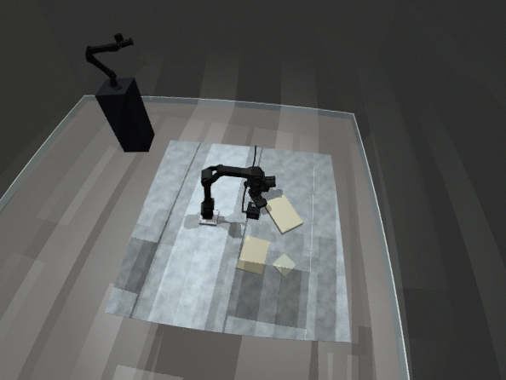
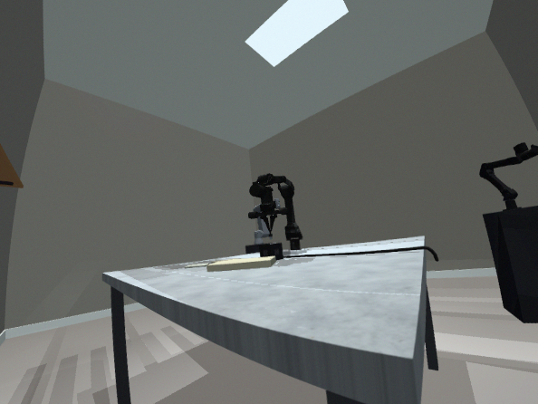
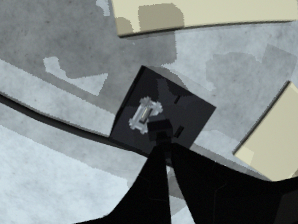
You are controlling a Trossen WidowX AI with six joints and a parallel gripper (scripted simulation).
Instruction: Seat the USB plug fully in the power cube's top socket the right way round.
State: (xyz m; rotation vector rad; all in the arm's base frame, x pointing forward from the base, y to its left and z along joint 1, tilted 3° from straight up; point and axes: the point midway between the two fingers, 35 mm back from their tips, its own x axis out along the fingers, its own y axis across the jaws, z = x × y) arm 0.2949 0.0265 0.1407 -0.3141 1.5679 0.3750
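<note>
The USB plug is 2 cm below my gripper tip. Round my gripper tip: thick tan pad: 19 cm ahead, 2 cm to the right, 12 cm below.
</note>
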